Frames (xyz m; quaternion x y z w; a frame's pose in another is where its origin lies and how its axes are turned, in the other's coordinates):
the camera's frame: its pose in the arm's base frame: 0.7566 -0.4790 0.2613 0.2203 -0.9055 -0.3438 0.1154
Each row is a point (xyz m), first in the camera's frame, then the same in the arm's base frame.
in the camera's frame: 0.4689 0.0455 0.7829
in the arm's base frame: 0.0489 -0.2253 -0.2581
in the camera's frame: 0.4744 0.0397 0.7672
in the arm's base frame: 0.0516 -0.2408 -0.2501
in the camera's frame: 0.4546 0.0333 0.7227
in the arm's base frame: 0.0871 -0.2610 -0.2227
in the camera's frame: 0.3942 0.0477 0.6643
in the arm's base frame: 0.1565 -0.2559 -0.1735
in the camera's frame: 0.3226 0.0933 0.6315
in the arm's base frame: 0.2164 -0.2100 -0.1227
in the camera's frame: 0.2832 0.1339 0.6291
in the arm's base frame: 0.2389 -0.1655 -0.0959
